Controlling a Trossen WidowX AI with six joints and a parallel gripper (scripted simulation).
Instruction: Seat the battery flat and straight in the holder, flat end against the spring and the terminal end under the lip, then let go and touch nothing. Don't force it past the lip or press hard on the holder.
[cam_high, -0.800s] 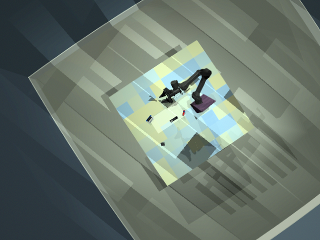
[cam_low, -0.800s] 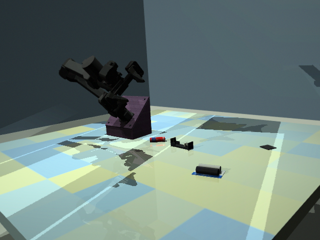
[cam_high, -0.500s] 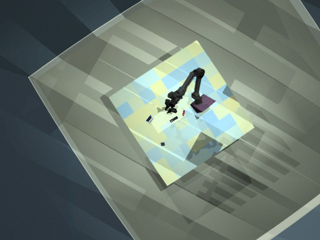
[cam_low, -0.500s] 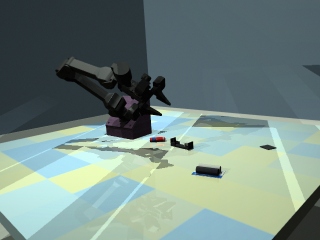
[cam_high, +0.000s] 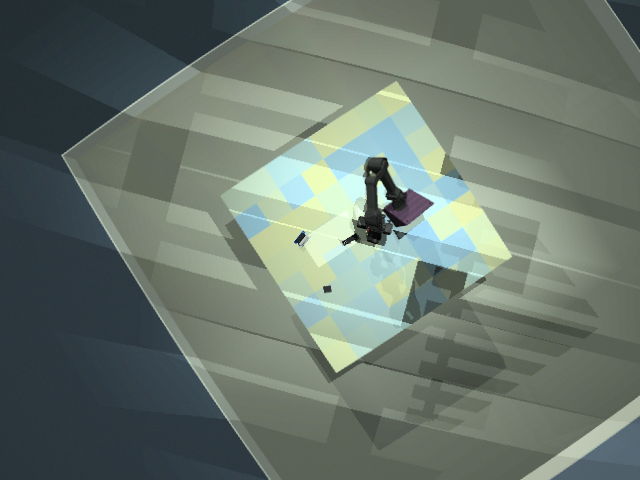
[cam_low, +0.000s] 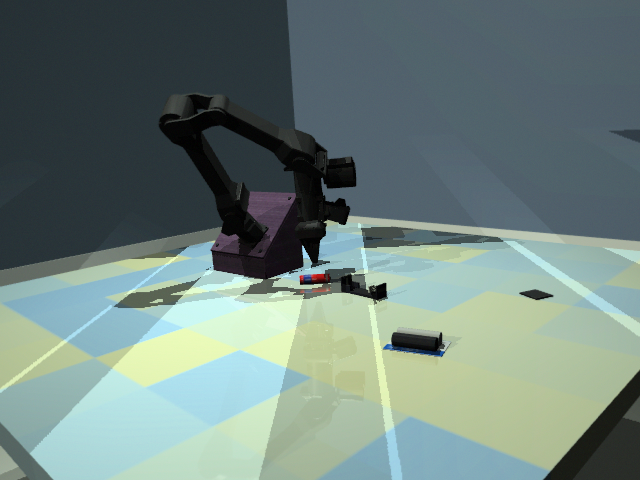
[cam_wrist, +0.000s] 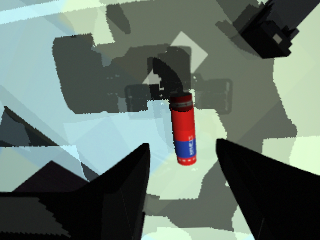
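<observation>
The battery is 10 mm to the right of my gripper tip and 40 mm below it. The rest, counted from my gripper tip: black battery door: 400 mm ahead, 200 mm to the left, 50 mm below; then white card: 390 mm ahead, 130 mm to the right, 40 mm below.
</observation>
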